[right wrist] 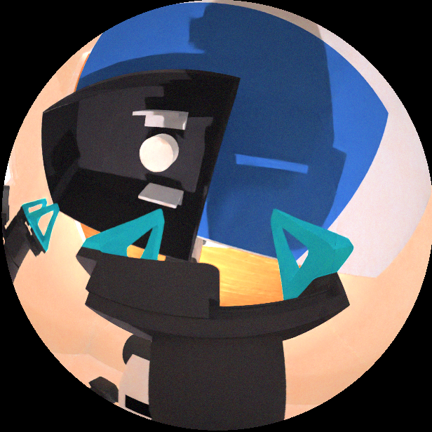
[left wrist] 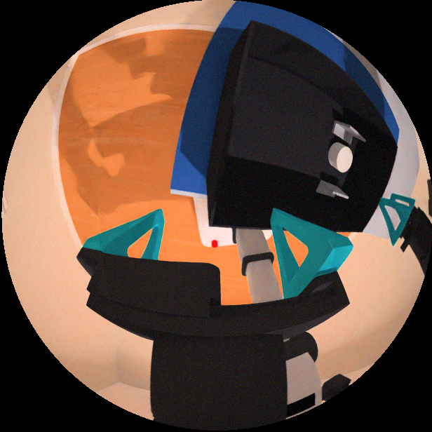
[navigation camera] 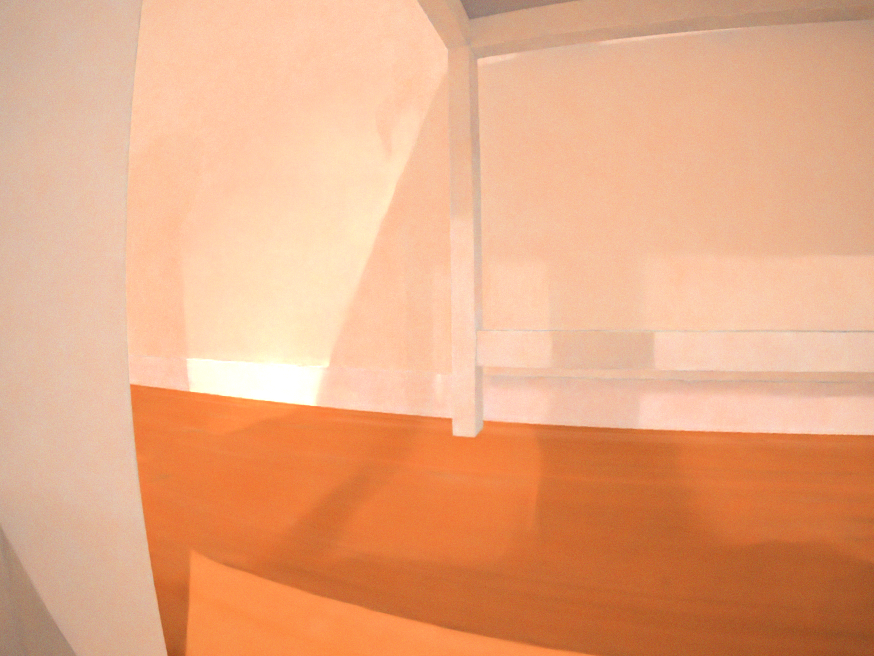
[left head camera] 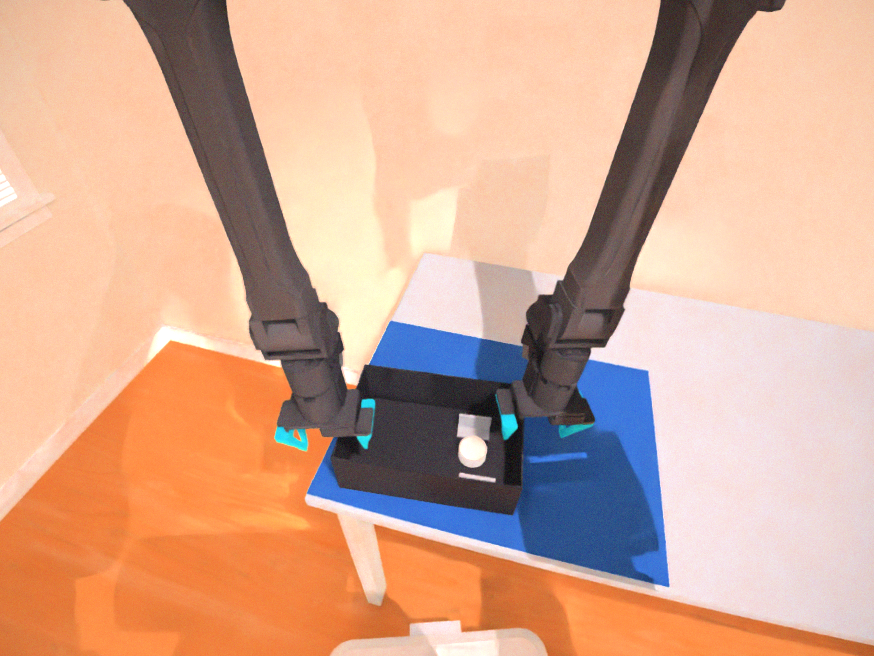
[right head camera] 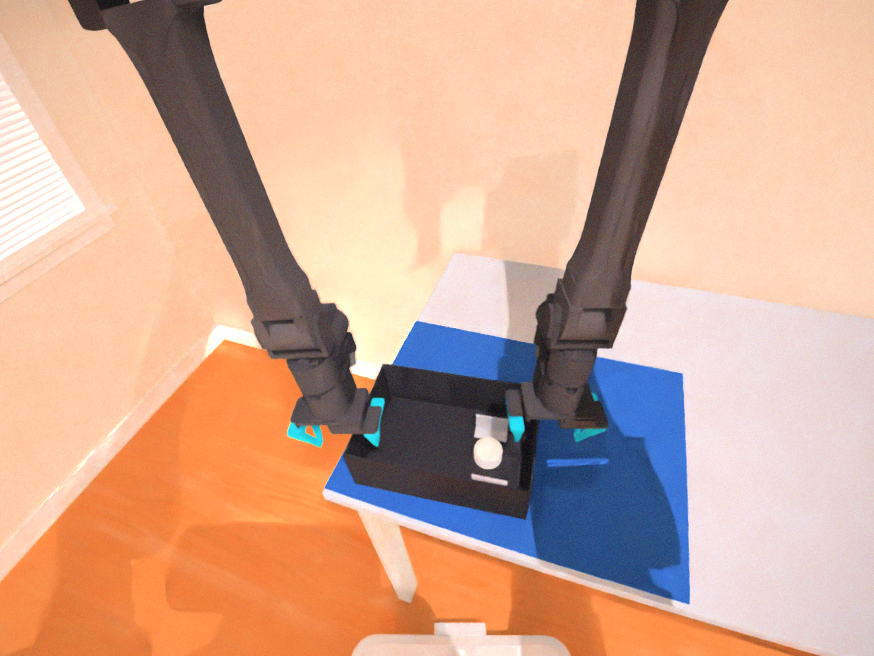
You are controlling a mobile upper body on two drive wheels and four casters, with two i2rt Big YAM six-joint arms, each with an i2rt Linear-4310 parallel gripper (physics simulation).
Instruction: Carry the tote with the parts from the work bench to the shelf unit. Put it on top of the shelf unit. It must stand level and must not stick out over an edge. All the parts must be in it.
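Frame: origin at the left arm's base, x down, y ahead, z right, level; centimetres.
Where they show: left gripper, fingertip midpoint: (left head camera: 336, 446) (right head camera: 349, 443); right gripper, fingertip midpoint: (left head camera: 532, 435) (right head camera: 545, 438).
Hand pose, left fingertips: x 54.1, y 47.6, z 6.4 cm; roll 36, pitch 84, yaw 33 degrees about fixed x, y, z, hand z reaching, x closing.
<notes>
Things, the pixels of their top centre, and the offset from my left fingertips. "spot": a spot on its surface instead. Level surfaces: height alone.
- black tote at its top centre: (right head camera: 447, 419) (left head camera: 434, 419) dx +0.5, dy +4.7, dz +16.0 cm
- blue mat at its surface level: dx +10.5 cm
- work bench at its surface level: dx +10.7 cm
- white round part at its top centre: (right head camera: 488, 449) (left head camera: 472, 448) dx +7.8, dy +3.1, dz +22.8 cm
- grey angled part at its top centre: (right head camera: 491, 422) (left head camera: 474, 421) dx +6.2, dy +7.8, dz +23.7 cm
- thin light part at its top centre: (right head camera: 488, 484) (left head camera: 476, 482) dx +6.2, dy -4.2, dz +22.4 cm
- bench leg at a spot on its surface: (navigation camera: 464, 247) spot: dx +55.2, dy +58.6, dz +19.5 cm
- Orange floor at its surface level: dx +86.9 cm
The black tote (left head camera: 423, 483) (right head camera: 437, 487) (left wrist: 280, 115) (right wrist: 100, 135) stands on the blue mat (left head camera: 600, 395) on the work bench (left head camera: 762, 458) (right head camera: 776, 458). At its right end lie a white round part (left head camera: 472, 450) (right head camera: 487, 452) (left wrist: 341, 157) (right wrist: 159, 152), a grey angled part (left head camera: 473, 425) (right head camera: 491, 427) and a thin light part (left head camera: 477, 477) (right head camera: 489, 479). My left gripper (left head camera: 334, 446) (right head camera: 348, 444) (left wrist: 217, 214) is open, fingers either side of the tote's left end wall. My right gripper (left head camera: 536, 436) (right head camera: 548, 439) (right wrist: 217, 214) is open, fingers either side of the right end wall. Fingertip heights against the rim are unclear. No shelf unit is identifiable.
The tote stands near the bench's left and front edges. A wall rises behind the bench. The navigation camera shows a bench leg (navigation camera: 464, 247), a low rail (navigation camera: 600, 349) and a large pale upright surface (navigation camera: 63, 282) at the left. Orange floor (left head camera: 176, 494) lies left of the bench.
</notes>
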